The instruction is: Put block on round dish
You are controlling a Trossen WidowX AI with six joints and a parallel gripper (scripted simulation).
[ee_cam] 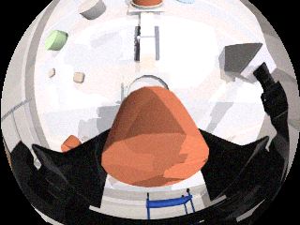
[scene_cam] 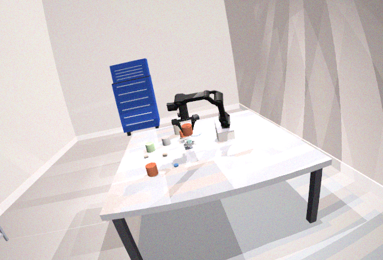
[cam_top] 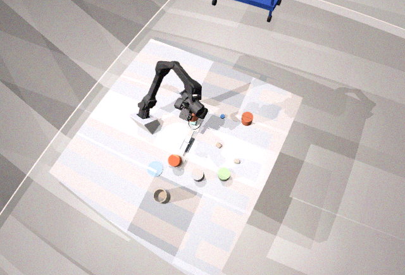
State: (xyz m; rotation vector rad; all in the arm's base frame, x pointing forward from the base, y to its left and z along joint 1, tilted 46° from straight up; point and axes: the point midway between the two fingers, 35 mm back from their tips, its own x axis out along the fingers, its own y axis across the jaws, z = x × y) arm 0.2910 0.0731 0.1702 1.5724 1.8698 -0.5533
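Right now the pale teal block is 1 cm to the right of my gripper tip and 9 cm below it. Round my gripper tip: small blue disc 10 cm ahead, 15 cm to the left, 17 cm below; orange cup 6 cm ahead, 28 cm to the right, 11 cm below; balance beam 3 cm ahead, 13 cm to the right, 13 cm below.
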